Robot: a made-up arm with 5 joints. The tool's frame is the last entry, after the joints. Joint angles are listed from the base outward. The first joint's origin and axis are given. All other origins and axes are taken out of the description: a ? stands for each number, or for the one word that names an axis. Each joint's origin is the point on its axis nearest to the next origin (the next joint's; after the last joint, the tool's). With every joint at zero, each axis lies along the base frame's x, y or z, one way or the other. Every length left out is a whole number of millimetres.
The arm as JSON. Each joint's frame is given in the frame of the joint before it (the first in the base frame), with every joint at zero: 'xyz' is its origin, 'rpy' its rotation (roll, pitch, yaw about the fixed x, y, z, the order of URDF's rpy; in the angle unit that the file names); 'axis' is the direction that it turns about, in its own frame. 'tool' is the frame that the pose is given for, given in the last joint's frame.
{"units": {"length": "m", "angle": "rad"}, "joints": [
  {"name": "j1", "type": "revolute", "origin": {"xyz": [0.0, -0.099, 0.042], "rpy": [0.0, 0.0, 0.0]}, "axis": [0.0, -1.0, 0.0]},
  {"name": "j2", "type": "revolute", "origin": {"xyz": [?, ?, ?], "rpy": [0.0, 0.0, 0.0]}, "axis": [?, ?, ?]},
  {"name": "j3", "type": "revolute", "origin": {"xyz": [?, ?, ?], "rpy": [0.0, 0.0, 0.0]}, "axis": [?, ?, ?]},
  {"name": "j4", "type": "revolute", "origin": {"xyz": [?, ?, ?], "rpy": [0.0, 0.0, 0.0]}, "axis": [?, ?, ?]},
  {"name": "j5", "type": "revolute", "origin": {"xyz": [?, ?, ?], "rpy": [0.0, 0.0, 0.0]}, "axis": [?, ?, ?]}
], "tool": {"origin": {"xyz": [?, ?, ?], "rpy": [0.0, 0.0, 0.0]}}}
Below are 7 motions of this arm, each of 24 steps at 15 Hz.
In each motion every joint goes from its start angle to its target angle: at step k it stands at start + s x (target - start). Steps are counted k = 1, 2, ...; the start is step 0. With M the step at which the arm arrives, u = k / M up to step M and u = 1 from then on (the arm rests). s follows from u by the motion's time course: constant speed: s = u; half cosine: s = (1 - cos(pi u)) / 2; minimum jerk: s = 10 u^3 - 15 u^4 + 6 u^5.
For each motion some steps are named. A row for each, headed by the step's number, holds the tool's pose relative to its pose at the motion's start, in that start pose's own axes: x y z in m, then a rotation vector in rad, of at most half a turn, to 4 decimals.
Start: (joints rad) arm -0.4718 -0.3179 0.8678 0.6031 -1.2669
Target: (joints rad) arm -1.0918 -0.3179 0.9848 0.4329 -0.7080
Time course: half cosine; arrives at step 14
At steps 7, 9, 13, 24:
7: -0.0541 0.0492 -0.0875 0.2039 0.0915 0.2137
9: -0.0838 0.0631 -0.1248 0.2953 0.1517 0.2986
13: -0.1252 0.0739 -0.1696 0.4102 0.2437 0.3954
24: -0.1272 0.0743 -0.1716 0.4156 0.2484 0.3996

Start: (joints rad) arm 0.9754 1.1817 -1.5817 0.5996 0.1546
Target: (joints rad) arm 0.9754 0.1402 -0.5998 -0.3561 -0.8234
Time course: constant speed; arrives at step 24
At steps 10, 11, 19, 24:
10: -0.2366 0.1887 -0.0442 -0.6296 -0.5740 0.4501
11: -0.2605 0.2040 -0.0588 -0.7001 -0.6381 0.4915
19: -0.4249 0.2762 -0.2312 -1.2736 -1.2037 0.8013
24: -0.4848 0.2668 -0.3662 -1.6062 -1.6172 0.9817

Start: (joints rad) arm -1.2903 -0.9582 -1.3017 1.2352 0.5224
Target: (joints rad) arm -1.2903 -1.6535 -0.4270 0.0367 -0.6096
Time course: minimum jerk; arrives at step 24
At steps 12, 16, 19, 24:
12: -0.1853 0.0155 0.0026 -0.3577 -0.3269 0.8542
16: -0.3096 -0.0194 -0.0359 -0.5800 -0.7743 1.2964
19: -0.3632 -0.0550 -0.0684 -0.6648 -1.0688 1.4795
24: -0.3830 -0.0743 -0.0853 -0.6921 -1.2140 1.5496

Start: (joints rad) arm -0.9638 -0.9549 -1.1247 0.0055 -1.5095
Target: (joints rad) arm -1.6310 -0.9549 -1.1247 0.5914 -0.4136
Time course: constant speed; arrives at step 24
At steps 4, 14, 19, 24:
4: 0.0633 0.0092 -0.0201 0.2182 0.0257 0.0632
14: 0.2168 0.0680 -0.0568 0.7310 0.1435 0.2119
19: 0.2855 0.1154 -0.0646 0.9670 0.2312 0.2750
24: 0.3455 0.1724 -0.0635 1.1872 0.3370 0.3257

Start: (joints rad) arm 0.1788 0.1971 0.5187 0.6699 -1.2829
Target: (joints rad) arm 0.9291 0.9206 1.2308 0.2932 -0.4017
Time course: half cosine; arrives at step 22
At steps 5, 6, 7, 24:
5: -0.0189 -0.0571 -0.0264 0.1906 -0.0146 -0.1622
6: -0.0292 -0.0775 -0.0383 0.2662 -0.0253 -0.2299
7: -0.0422 -0.0982 -0.0523 0.3494 -0.0406 -0.3069
24: -0.2368 -0.1419 -0.2080 1.0838 -0.5175 -1.3445

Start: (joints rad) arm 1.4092 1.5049 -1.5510 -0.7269 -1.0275
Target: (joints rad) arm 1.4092 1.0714 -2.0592 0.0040 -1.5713
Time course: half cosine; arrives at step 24
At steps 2, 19, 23, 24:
2: 0.0054 0.0010 0.0016 -0.0091 0.0164 0.0034
19: 0.2654 0.1240 0.0123 -0.6347 0.8694 0.3448
23: 0.2877 0.1437 0.0038 -0.7185 0.9635 0.4031
24: 0.2886 0.1445 0.0034 -0.7221 0.9676 0.4057

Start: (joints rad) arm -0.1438 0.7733 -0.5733 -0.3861 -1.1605
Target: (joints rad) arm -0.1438 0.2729 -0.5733 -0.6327 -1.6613
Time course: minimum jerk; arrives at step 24
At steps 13, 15, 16, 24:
13: 0.0213 0.0834 0.1186 -0.4268 -0.3558 0.1693
15: 0.0195 0.1073 0.1443 -0.5315 -0.4546 0.1999
16: 0.0178 0.1181 0.1550 -0.5773 -0.4996 0.2118
24: 0.0096 0.1531 0.1862 -0.7206 -0.6487 0.2430

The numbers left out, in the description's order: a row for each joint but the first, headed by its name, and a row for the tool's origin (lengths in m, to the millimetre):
j2: xyz 0.217 0.0 -0.036, axis 0.0 0.0 -1.0
j3: xyz 0.298 -0.072 0.0, axis 0.0 -1.0 0.0
j4: xyz -0.032 0.0 0.223, axis 0.0 0.0 -1.0
j5: xyz 0.035 -0.01 0.0, axis 1.0 0.0 0.0
tool: xyz 0.0 -0.051 0.083

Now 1 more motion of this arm.
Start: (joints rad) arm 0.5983 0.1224 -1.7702 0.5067 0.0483
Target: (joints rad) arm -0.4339 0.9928 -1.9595 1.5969 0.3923
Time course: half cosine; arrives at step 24
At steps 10, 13, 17, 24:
10: 0.3243 -0.0433 -0.0926 0.0916 0.5047 -0.4839
13: 0.4499 -0.0749 -0.1900 0.0527 0.7366 -0.7804
17: 0.5514 -0.1227 -0.3324 -0.0830 0.9781 -1.1613
24: 0.5902 -0.1674 -0.4535 -0.2688 1.1353 -1.4686

